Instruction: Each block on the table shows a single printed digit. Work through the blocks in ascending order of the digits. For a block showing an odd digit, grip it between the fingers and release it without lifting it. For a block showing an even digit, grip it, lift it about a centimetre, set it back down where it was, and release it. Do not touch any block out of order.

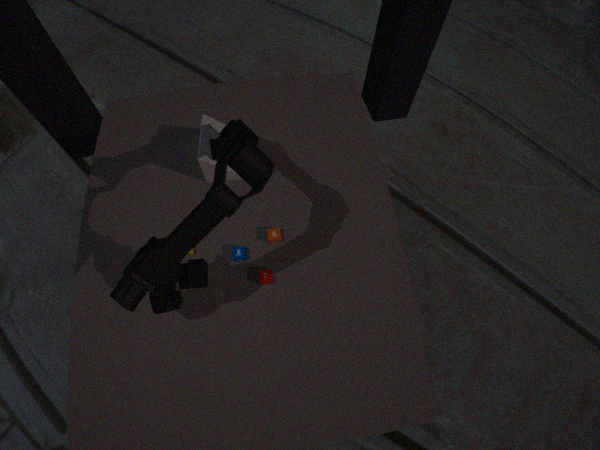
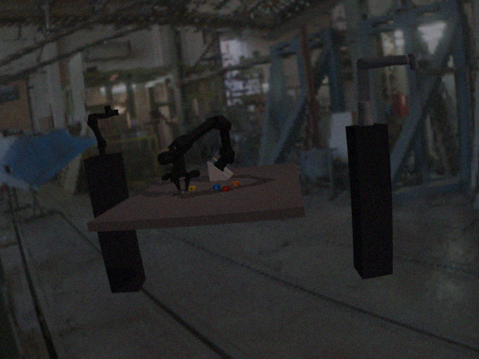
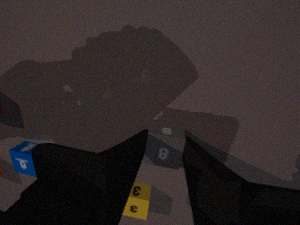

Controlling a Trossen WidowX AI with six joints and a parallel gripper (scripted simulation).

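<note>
My gripper tip is now 260 mm to the right of the orange block and 70 mm past it. Also, from my gripper tip: blue block: 170 mm to the left, 50 mm behind; grey block: 10 mm behind; yellow block: 90 mm behind, 30 mm to the left.
</note>
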